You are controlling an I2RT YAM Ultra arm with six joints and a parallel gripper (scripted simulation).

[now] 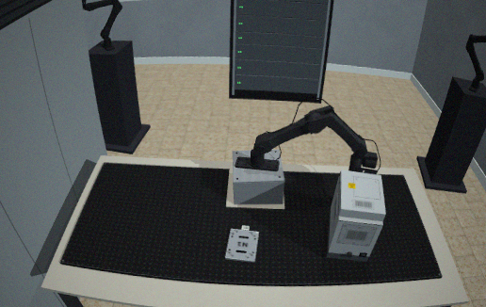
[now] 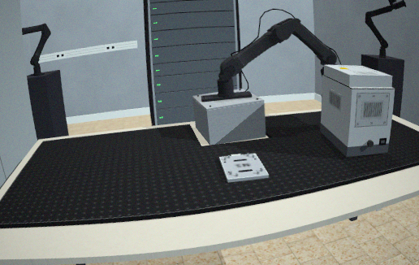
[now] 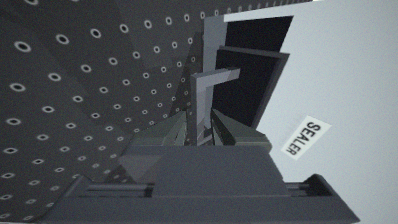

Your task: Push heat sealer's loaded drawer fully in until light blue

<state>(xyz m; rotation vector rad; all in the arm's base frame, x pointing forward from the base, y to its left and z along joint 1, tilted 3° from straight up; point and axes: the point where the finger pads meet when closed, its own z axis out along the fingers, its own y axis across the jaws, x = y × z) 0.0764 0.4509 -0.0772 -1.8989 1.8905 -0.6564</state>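
Right now the dark drawer is 110 mm ahead of my hand and 10 mm below it.
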